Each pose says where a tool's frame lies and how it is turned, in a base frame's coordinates. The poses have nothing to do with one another.
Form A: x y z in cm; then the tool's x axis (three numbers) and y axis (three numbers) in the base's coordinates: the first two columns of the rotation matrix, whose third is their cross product.
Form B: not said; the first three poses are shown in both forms.
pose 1, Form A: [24.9, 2.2, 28.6, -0.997, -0.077, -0.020, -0.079, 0.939, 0.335]
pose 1, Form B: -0.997, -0.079, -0.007; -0.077, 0.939, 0.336; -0.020, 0.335, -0.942; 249, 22, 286
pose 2, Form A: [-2.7, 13.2, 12.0, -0.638, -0.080, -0.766, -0.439, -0.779, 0.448]
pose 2, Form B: -0.638, -0.439, -0.633; -0.080, -0.779, 0.622; -0.766, 0.448, 0.462; -27, 132, 120
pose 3, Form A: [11.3, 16.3, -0.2, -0.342, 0.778, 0.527, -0.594, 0.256, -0.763]
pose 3, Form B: -0.342, -0.594, -0.729; 0.778, 0.256, -0.574; 0.527, -0.763, 0.375; 113, 163, -2
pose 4, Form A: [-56.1, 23.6, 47.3, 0.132, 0.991, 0.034, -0.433, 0.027, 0.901]
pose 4, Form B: 0.132, -0.433, 0.892; 0.991, 0.027, -0.134; 0.034, 0.901, 0.433; -561, 236, 473
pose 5, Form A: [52.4, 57.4, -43.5, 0.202, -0.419, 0.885, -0.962, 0.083, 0.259]
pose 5, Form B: 0.202, -0.962, -0.182; -0.419, 0.083, -0.904; 0.885, 0.259, -0.386; 524, 574, -435
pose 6, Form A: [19.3, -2.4, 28.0, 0.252, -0.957, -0.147, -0.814, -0.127, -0.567]
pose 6, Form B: 0.252, -0.814, 0.524; -0.957, -0.127, 0.263; -0.147, -0.567, -0.811; 193, -24, 280
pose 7, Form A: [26.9, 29.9, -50.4, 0.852, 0.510, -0.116, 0.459, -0.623, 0.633]
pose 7, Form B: 0.852, 0.459, 0.251; 0.510, -0.623, -0.593; -0.116, 0.633, -0.765; 269, 299, -504
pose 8, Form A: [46.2, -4.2, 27.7, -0.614, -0.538, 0.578, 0.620, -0.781, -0.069]
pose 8, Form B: -0.614, 0.620, 0.489; -0.538, -0.781, 0.316; 0.578, -0.069, 0.813; 462, -42, 277
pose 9, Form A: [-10.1, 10.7, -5.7, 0.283, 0.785, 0.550, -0.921, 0.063, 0.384]
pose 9, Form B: 0.283, -0.921, 0.267; 0.785, 0.063, -0.615; 0.550, 0.384, 0.741; -101, 107, -57
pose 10, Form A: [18.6, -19.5, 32.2, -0.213, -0.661, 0.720, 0.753, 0.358, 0.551]
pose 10, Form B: -0.213, 0.753, -0.622; -0.661, 0.358, 0.660; 0.720, 0.551, 0.421; 186, -195, 322
